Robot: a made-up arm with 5 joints. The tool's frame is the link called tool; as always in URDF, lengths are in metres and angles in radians. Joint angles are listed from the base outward.
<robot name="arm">
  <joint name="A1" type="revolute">
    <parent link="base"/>
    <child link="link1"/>
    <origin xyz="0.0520 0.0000 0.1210"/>
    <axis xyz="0 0 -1"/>
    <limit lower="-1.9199" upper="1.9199"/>
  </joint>
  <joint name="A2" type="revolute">
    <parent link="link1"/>
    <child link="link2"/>
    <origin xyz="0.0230 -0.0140 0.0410"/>
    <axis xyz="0 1 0"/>
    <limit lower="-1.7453" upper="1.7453"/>
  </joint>
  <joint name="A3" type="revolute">
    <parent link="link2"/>
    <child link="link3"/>
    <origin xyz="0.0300 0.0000 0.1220"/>
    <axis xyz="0 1 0"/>
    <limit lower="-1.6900" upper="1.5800"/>
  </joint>
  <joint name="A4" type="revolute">
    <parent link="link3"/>
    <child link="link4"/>
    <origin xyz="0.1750 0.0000 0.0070"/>
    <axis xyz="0 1 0"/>
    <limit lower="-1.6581" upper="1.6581"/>
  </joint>
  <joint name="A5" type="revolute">
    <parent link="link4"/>
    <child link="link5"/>
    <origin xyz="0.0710 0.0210 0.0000"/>
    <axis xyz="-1 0 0"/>
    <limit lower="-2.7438" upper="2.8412"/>
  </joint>
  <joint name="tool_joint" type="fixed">
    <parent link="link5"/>
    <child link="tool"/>
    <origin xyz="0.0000 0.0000 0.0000" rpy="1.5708 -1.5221 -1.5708"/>
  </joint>
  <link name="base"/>
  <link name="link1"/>
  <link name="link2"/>
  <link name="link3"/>
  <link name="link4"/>
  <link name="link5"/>
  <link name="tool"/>
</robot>
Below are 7 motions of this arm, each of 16 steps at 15 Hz.
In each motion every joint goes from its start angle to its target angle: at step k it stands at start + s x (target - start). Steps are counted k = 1, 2, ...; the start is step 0. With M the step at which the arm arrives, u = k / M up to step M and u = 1 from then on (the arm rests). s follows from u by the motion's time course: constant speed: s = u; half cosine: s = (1 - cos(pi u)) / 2; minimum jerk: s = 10 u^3 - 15 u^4 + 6 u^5.
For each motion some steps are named. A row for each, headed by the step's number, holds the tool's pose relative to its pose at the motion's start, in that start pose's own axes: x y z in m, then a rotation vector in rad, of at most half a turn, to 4 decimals.
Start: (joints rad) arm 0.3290 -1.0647 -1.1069 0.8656 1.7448
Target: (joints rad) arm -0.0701 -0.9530 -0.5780 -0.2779 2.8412
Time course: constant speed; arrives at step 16
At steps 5, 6, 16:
5: -0.0146 0.0174 -0.0283 -0.1571 0.0238 0.2192
6: -0.0167 0.0215 -0.0331 -0.1867 0.0372 0.2622
16: -0.0213 0.0712 -0.0650 -0.3960 0.3090 0.6706

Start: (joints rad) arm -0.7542 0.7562 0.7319 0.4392 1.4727
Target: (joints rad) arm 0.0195 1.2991 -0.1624 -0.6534 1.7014
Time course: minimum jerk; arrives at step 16
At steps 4, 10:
4: -0.0083 -0.0233 -0.0005 -0.1450 -0.0422 -0.0534
10: -0.1217 -0.1166 0.0119 -1.0149 0.0319 -0.4274

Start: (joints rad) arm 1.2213 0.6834 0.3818 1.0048 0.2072
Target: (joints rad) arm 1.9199 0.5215 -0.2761 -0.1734 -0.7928
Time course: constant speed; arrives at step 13
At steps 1, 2, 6, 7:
1: 0.0129 -0.0129 0.0112 0.0035 -0.1553 -0.1258
2: 0.0240 -0.0274 0.0241 0.0114 -0.3098 -0.2541
6: 0.0435 -0.0992 0.0878 0.0804 -0.9304 -0.7620
7: 0.0409 -0.1191 0.1056 0.1053 -1.0894 -0.8795

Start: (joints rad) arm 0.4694 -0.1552 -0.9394 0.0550 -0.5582
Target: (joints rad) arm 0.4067 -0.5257 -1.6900 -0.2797 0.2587
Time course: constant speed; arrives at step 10
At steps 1, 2, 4, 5, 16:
1: 0.0275 0.0199 0.0058 0.0804 -0.1214 0.0759
2: 0.0545 0.0391 0.0154 0.1502 -0.2498 0.1506
4: 0.1061 0.0739 0.0455 0.2563 -0.5253 0.2927
5: 0.1298 0.0892 0.0655 0.2918 -0.6713 0.3586
16: 0.2164 0.1365 0.2037 0.2790 -1.4566 0.5981

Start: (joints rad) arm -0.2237 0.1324 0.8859 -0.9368 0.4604
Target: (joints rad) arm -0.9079 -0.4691 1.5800 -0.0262 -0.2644
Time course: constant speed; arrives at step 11
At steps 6, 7, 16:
6: -0.0095 0.0738 0.0728 0.4620 0.4541 -0.2501
7: -0.0140 0.0810 0.0880 0.5151 0.5454 -0.2668
16: -0.0388 0.0923 0.1499 0.6390 0.9280 -0.2541

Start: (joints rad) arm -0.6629 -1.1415 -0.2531 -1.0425 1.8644
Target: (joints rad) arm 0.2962 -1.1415 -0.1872 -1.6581 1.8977
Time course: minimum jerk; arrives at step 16
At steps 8, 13, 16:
8: 0.0472 -0.0181 0.0195 -0.3627 -0.3254 0.2747
13: 0.0827 -0.0191 0.0559 -0.6849 -0.6805 0.4245
16: 0.0855 -0.0183 0.0606 -0.7183 -0.7222 0.4346

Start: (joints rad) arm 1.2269 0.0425 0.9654 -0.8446 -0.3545
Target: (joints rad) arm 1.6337 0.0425 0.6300 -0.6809 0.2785
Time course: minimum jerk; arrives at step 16
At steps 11, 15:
11: 0.0761 -0.0619 -0.0169 -0.3121 -0.1875 0.4824
15: 0.0935 -0.0768 -0.0147 -0.3947 -0.2067 0.5898

